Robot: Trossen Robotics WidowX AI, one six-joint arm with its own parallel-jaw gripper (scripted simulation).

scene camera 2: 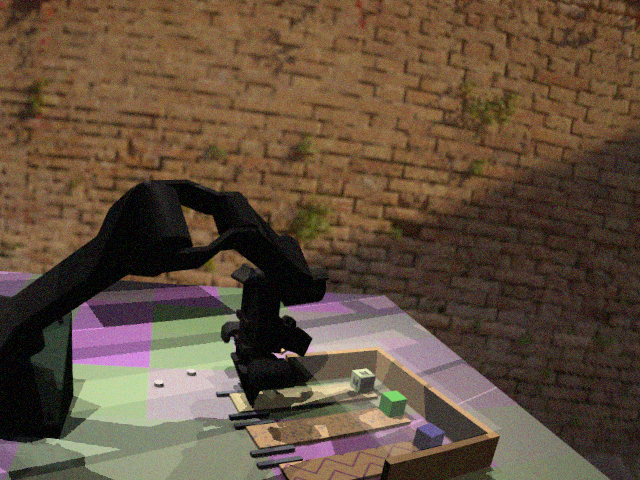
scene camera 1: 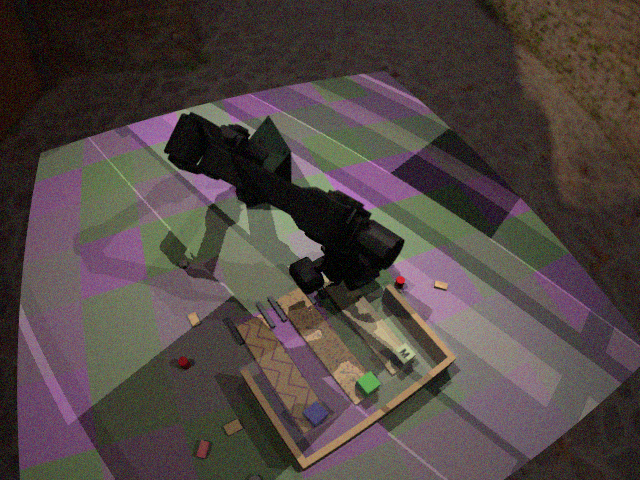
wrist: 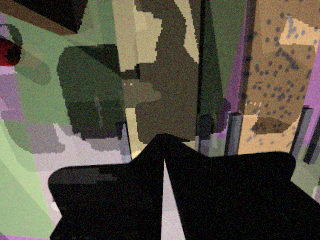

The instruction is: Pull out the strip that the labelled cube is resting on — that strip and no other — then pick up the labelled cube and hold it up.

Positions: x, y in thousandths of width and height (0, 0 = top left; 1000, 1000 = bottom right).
my gripper: scene camera 2 391, 834; scene camera 1 526, 589; wrist 508, 577
